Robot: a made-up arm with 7 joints. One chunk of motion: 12 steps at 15 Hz.
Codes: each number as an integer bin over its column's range. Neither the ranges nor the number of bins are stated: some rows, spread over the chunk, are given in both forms.
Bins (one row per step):
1: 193 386 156 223 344 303 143
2: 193 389 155 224 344 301 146
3: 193 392 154 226 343 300 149
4: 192 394 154 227 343 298 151
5: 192 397 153 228 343 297 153
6: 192 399 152 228 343 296 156
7: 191 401 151 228 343 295 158
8: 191 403 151 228 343 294 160
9: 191 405 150 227 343 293 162
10: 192 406 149 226 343 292 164
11: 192 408 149 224 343 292 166
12: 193 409 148 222 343 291 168
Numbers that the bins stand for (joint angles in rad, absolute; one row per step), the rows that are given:
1: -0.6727 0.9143 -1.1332 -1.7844 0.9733 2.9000 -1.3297
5: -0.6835 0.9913 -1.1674 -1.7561 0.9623 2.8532 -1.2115
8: -0.6942 1.0334 -1.1902 -1.7561 0.9623 2.8299 -1.1288
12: -0.6727 1.0754 -1.2244 -1.7901 0.9623 2.8065 -1.0342
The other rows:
2: -0.6727 0.9353 -1.1446 -1.7788 0.9733 2.8844 -1.2943
3: -0.6727 0.9563 -1.1560 -1.7674 0.9623 2.8766 -1.2588
4: -0.6835 0.9703 -1.1560 -1.7617 0.9623 2.8610 -1.2352
6: -0.6835 1.0053 -1.1788 -1.7561 0.9623 2.8454 -1.1761
7: -0.6942 1.0194 -1.1902 -1.7561 0.9623 2.8377 -1.1524
9: -0.6942 1.0474 -1.2016 -1.7617 0.9623 2.8221 -1.1052
10: -0.6835 1.0544 -1.2130 -1.7674 0.9623 2.8143 -1.0815
11: -0.6835 1.0684 -1.2130 -1.7788 0.9623 2.8143 -1.0579

